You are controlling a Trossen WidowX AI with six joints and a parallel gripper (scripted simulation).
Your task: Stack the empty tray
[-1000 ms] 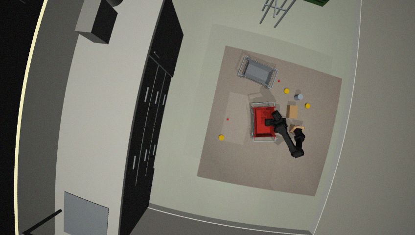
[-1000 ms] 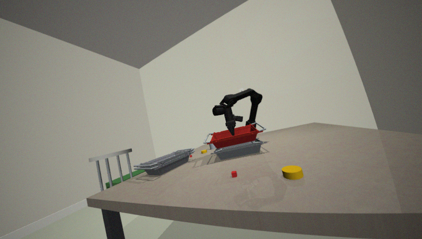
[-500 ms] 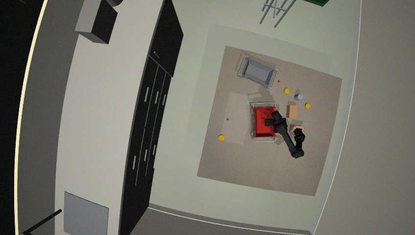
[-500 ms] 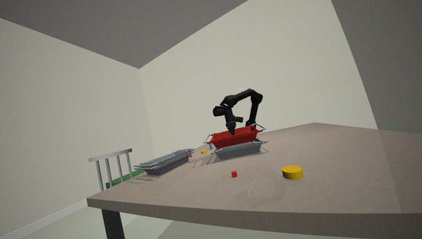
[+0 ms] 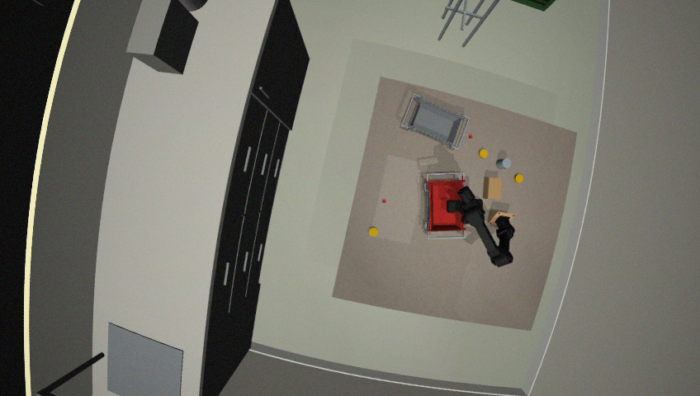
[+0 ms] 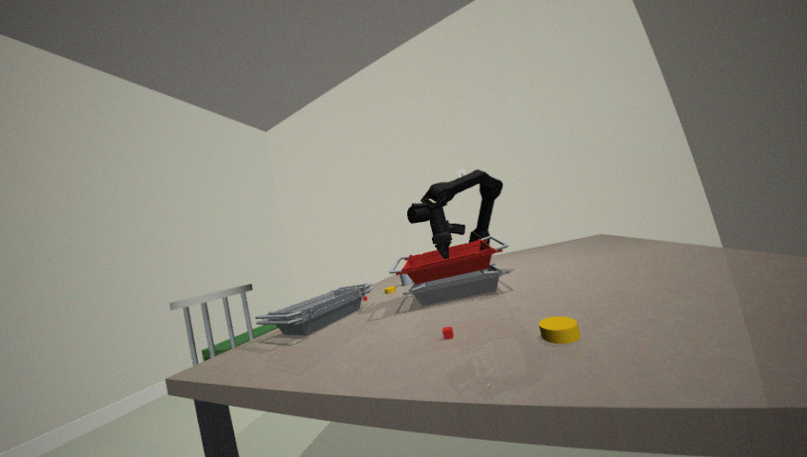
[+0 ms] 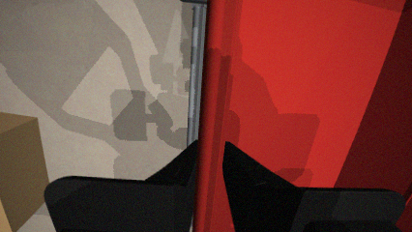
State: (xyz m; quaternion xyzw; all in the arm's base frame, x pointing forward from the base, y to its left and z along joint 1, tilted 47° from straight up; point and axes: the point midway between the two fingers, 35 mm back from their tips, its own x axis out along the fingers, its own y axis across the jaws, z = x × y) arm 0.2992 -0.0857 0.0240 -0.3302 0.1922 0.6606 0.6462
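My gripper tip is 70 mm short of the red tray, 10 mm to the right of it and 20 mm below it. Round my gripper tip: red cube: 380 mm ahead, 40 mm to the left, 90 mm below; box: 220 mm behind, 130 mm to the right, 60 mm below.
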